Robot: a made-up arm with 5 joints. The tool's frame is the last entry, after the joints.
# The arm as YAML. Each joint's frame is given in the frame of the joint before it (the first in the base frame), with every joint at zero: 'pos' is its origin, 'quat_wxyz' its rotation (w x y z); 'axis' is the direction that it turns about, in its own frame. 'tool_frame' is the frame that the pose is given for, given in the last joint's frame.
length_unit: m
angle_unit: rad
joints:
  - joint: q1
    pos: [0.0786, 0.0, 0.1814]
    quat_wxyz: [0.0, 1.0, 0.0, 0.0]
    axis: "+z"
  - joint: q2
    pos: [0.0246, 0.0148, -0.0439]
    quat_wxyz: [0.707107, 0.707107, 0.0, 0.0]
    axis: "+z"
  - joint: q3
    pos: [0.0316, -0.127, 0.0]
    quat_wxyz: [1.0, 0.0, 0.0, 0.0]
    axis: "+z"
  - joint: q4
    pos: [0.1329, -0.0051, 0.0]
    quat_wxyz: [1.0, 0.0, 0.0, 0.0]
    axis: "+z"
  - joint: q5
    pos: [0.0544, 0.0, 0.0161]
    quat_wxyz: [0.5, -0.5, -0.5, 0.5]
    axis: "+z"
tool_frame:
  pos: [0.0, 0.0, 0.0]
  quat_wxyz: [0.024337, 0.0, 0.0, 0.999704]
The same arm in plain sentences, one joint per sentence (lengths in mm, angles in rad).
The arm has five revolute joints in a row. What follows holds with every joint at zero, and every direction is one of the base frame's.
The first joint lies 78.6 mm along +x and 181.4 mm along +z from the base frame's origin and rotates about -z.
The second joint lies 24.6 mm along +x and 14.8 mm along -y and 43.9 mm along +z from the first joint and rotates about +y.
The third joint lies 31.6 mm along +x and 127 mm along +z from the second joint and rotates about +y.
The fourth joint lies 132.9 mm along +x and 5.1 mm along +z from the third joint and rotates about +y.
The fifth joint lies 54.4 mm along +x and 16.1 mm along +y from the fourth joint and rotates about -x.
The tool frame, which is the frame that the pose is given for, lies at the same point as the fifth joint; its axes are the base frame's turned by roll 1.5708, pitch -1.5221 and yaw -1.5708 rad (as in URDF: about the fixed x, then y, then z).

